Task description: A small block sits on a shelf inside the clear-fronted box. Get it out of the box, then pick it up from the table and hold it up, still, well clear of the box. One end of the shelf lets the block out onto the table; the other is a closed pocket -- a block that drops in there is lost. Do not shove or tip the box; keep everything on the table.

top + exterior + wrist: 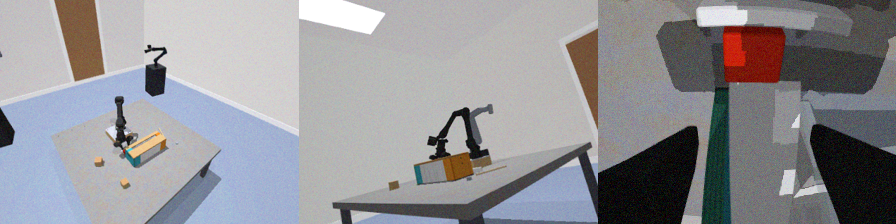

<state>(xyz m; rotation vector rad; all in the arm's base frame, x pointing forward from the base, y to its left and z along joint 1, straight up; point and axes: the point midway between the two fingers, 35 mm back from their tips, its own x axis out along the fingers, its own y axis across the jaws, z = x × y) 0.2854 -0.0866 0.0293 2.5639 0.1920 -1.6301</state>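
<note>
My gripper tip is now 20 mm past the dark red block and 50 mm above it. From my gripper tip the other things lie so: box 40 mm ahead, 170 mm to the left, 10 mm below; then thin stick 70 mm behind, 460 mm to the left, 60 mm below.
</note>
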